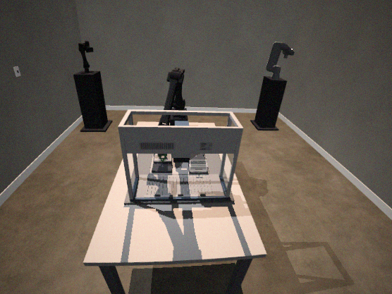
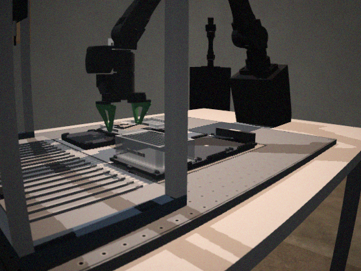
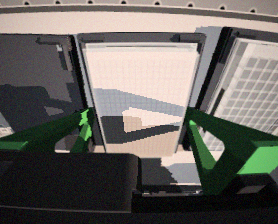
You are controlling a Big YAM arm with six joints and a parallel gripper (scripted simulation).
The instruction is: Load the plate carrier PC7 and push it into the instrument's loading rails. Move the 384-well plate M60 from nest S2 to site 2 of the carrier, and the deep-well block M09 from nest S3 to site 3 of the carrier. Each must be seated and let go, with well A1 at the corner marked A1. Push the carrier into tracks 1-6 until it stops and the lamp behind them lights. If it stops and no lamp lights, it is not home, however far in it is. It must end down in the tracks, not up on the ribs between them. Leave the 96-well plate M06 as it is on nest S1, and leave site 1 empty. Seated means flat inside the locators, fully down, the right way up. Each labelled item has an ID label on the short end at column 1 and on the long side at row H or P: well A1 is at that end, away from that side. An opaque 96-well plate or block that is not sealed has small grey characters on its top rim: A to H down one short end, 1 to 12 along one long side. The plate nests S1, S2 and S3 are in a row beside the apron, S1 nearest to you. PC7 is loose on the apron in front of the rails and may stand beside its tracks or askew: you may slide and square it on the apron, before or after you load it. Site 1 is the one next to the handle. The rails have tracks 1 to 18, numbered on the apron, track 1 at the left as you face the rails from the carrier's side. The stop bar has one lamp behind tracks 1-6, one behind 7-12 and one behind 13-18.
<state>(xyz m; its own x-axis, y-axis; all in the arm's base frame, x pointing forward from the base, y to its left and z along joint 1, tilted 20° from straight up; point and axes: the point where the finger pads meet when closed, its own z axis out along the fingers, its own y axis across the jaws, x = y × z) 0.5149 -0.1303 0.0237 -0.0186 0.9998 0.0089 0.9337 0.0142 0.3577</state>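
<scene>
The carrier PC7 lies 2 cm ahead of my hand, 26 cm to the left of it and 1 cm below it. From my hand the other things lie so: deep-well block M09: 12 cm ahead, 26 cm to the left; nest S3: 11 cm ahead, 2 cm below; grey frame post: 22 cm ahead, 40 cm to the left, 22 cm above.
</scene>
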